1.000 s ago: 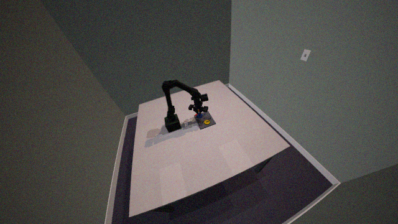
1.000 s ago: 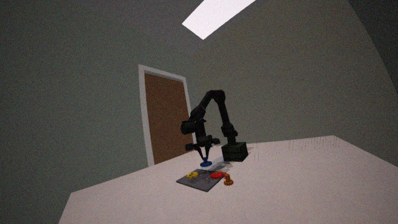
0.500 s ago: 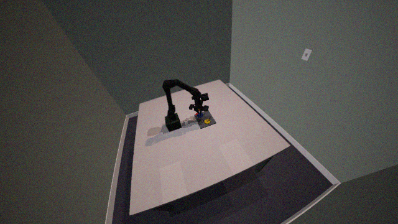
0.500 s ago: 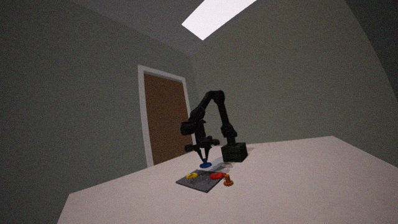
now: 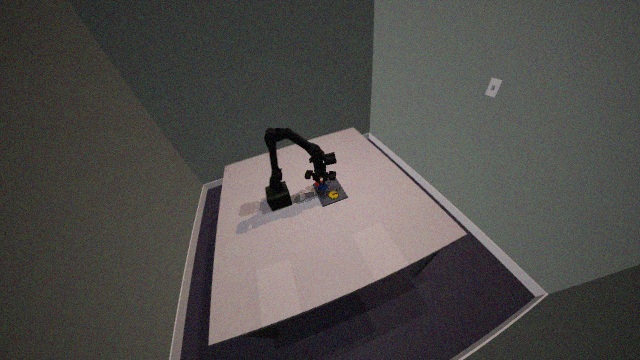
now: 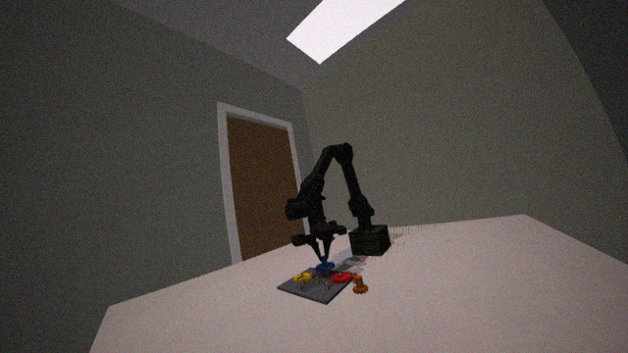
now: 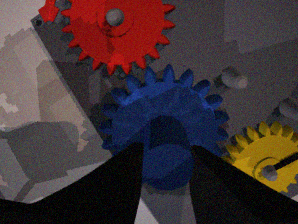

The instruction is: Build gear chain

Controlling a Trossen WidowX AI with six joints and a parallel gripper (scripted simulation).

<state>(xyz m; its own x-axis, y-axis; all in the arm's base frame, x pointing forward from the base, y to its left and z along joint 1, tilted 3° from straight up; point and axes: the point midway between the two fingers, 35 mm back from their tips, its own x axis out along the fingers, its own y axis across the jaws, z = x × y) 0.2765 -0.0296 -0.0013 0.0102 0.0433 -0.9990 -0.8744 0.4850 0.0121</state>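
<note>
Now: gripper tip 140 mm to the right of the orange gear, 50 mm above it and 30 mm short of it. Also, from my gripper tip: blue gear 10 mm below; red gear 60 mm to the left, 50 mm below.
</note>
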